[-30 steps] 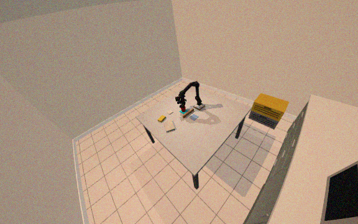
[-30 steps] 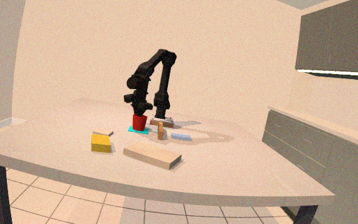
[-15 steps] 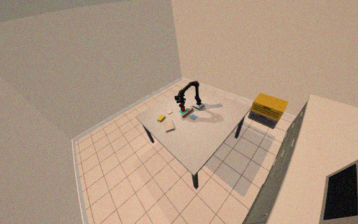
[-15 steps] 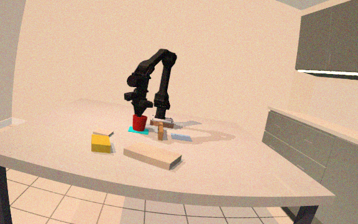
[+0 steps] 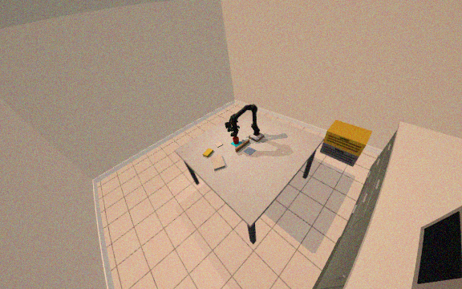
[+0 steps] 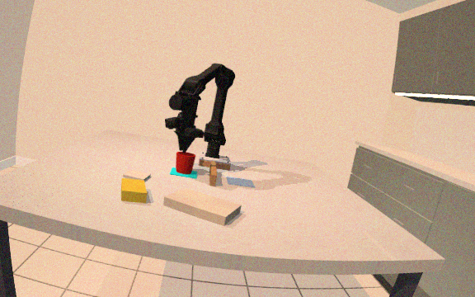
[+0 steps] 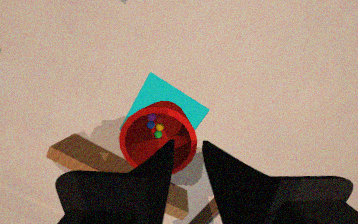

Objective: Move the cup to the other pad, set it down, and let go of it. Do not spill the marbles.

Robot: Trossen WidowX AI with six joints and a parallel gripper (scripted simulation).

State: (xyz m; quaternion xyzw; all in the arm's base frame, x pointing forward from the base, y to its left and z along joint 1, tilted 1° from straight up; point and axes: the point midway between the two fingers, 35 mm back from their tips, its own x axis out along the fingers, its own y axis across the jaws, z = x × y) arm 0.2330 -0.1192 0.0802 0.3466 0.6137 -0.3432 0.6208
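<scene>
Right now my gripper tip is 40 mm above the red cup, 20 mm to the right of it and 20 mm short of it. The rest, counted from my gripper tip: cyan pad: 90 mm below, 20 mm to the left, 20 mm ahead; then wooden t-shaped bar: 130 mm to the left, 70 mm below, 20 mm ahead; then blue-grey pad: 240 mm to the left, 90 mm below, 20 mm ahead.
</scene>
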